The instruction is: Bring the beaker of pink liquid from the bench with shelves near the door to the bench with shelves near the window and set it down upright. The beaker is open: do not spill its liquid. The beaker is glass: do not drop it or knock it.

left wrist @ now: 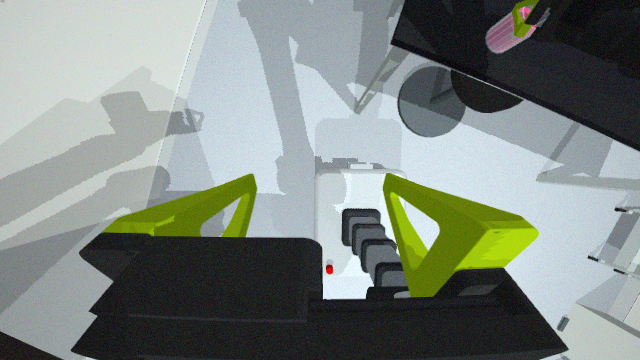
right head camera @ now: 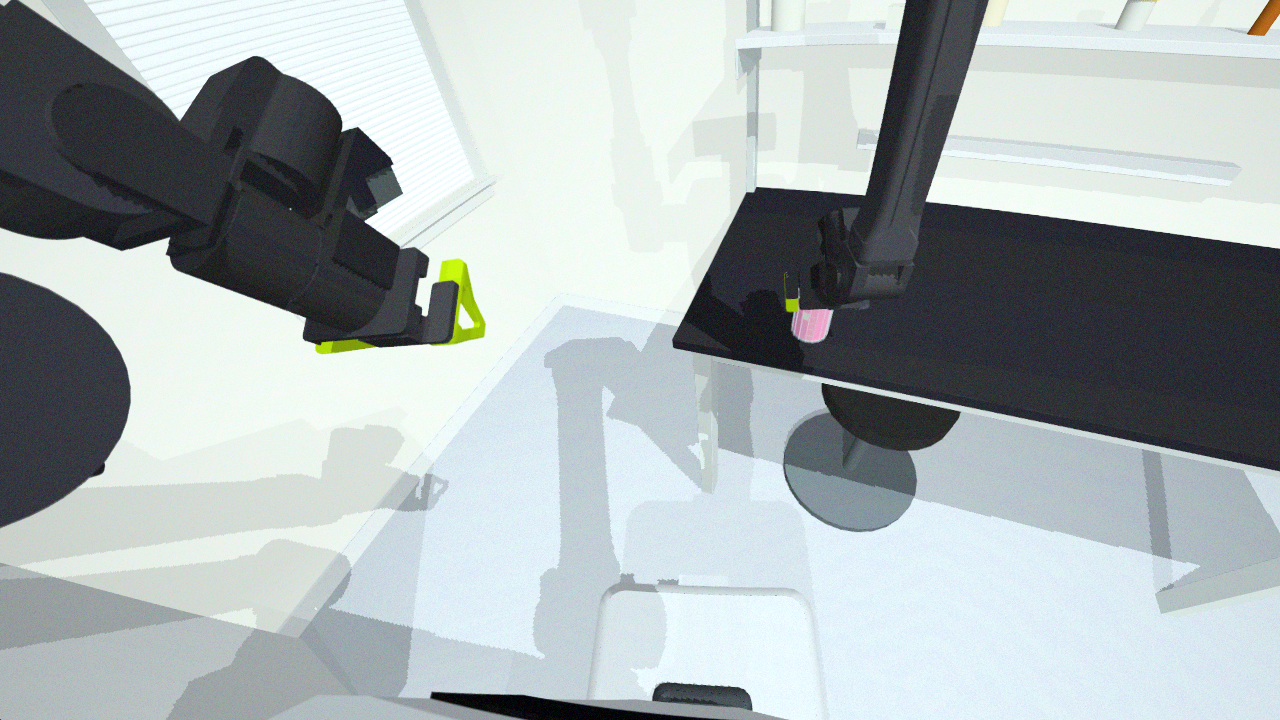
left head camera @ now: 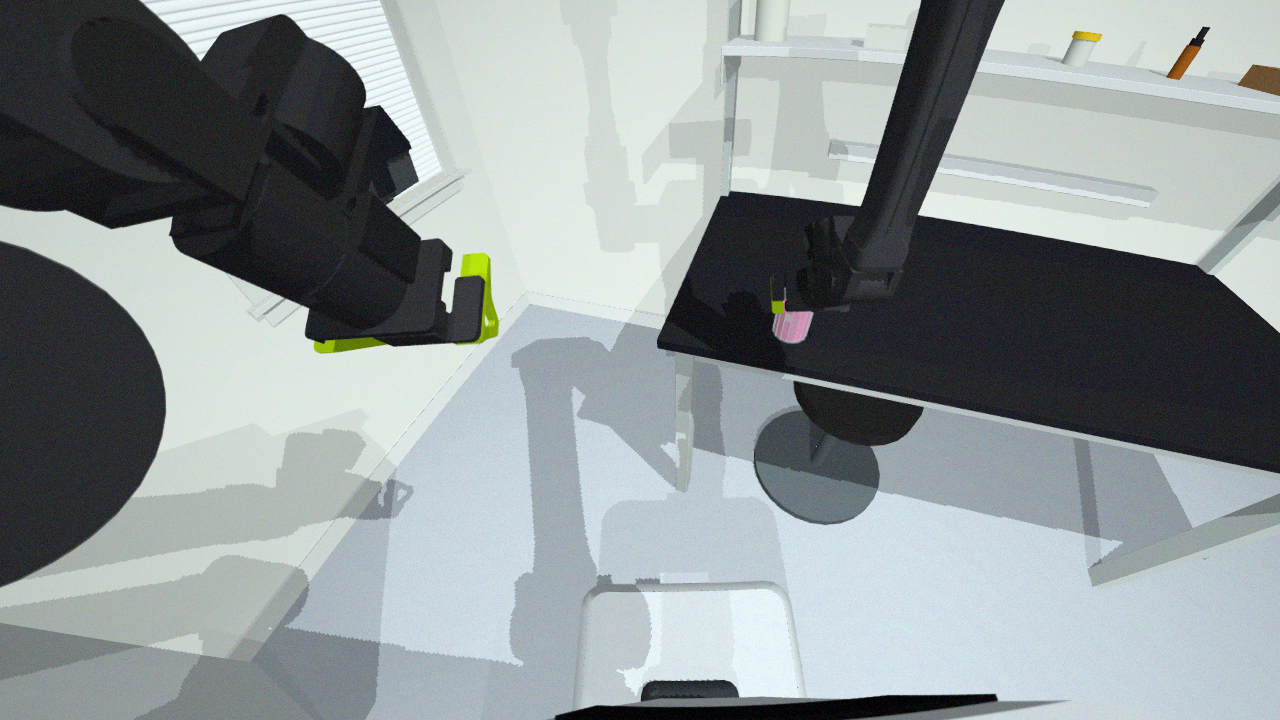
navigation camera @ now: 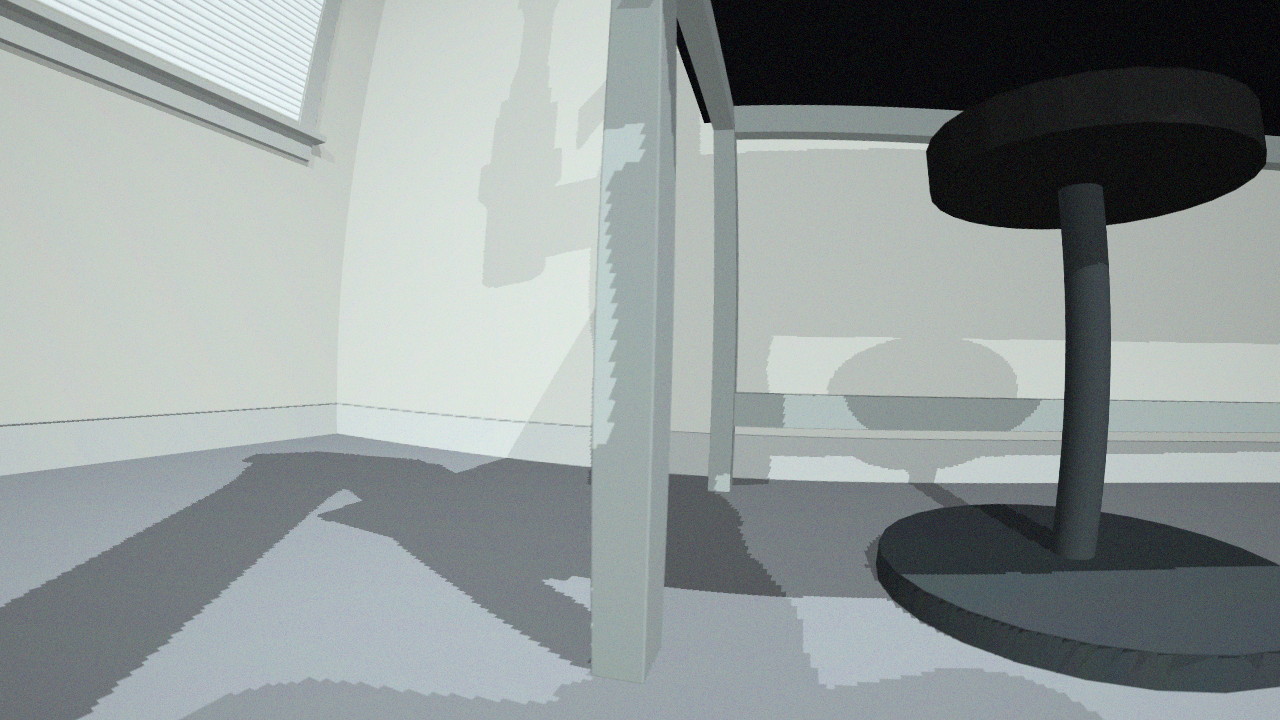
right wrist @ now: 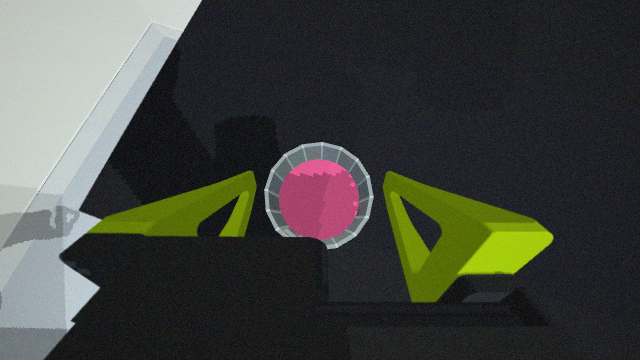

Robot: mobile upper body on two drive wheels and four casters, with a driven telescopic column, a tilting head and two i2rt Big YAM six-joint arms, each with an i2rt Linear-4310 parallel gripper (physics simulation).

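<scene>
The glass beaker of pink liquid stands upright on the black top of the bench with shelves by the window, near its front left corner. My right gripper is open around the beaker, with a gap between each fingertip and the glass in the right wrist view; its arm hides part of the beaker's top in the head views. The pink liquid lies inside the beaker. My left gripper is open and empty, out to the left of the bench.
A round stool stands under the bench's front edge. A bench leg is close in front of the base. The shelf above carries a yellow-capped jar and an orange item. The window is at the left.
</scene>
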